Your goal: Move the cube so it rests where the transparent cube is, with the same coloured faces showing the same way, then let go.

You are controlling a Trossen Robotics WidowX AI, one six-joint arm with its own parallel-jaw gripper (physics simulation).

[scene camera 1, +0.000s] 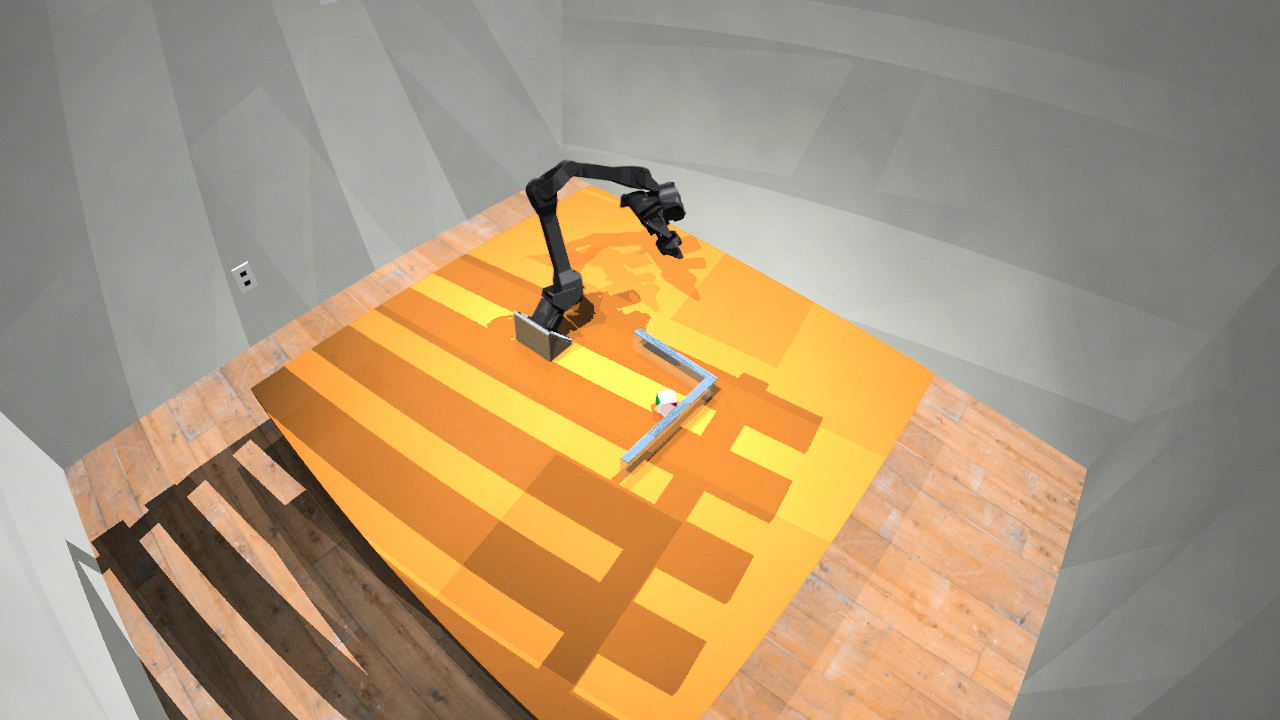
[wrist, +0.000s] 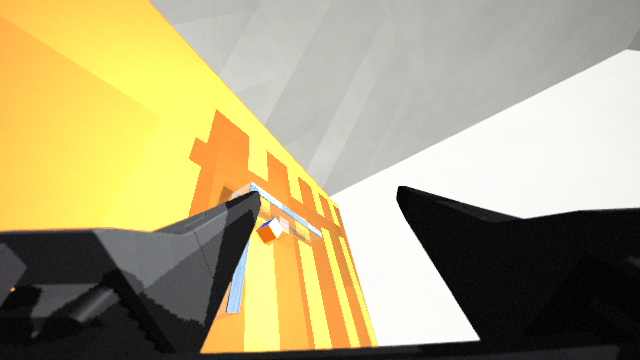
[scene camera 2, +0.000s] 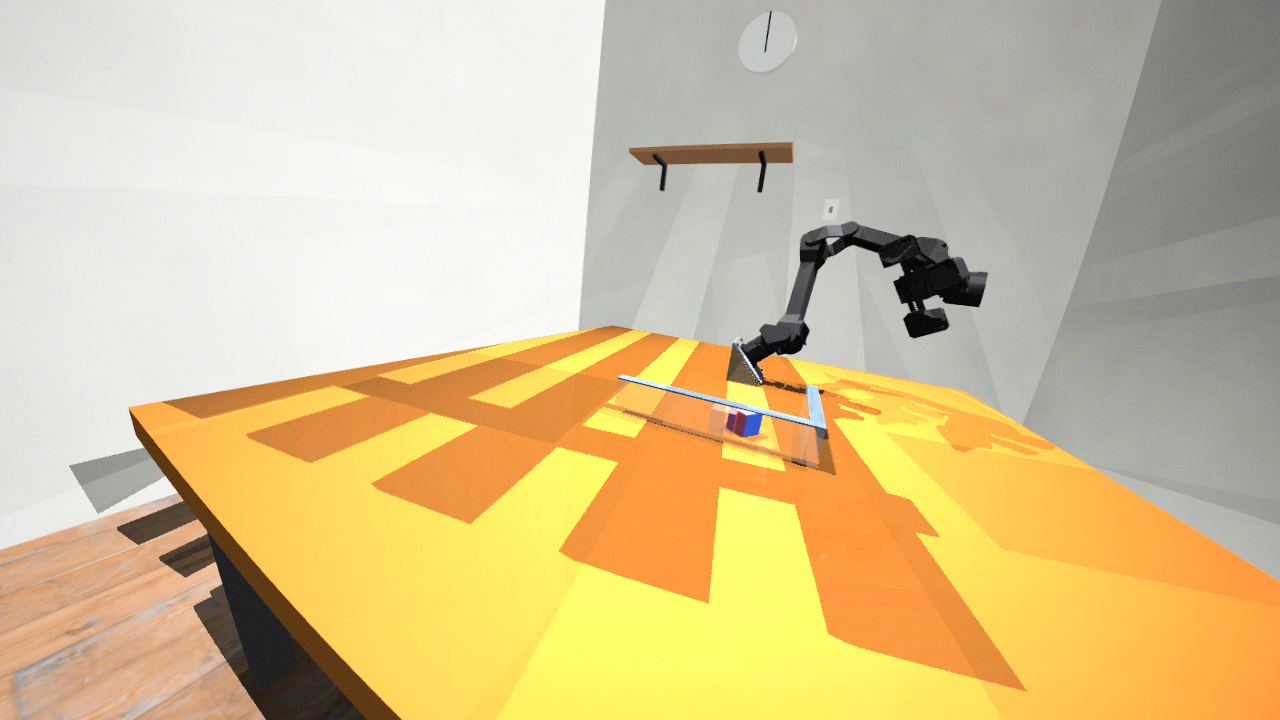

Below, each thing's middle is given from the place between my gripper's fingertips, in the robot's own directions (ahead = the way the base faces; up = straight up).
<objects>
My gripper is now 9 cm short of the L-shaped rail [scene camera 2: 798,439], 26 cm to the left of it and 23 cm above it.
</objects>
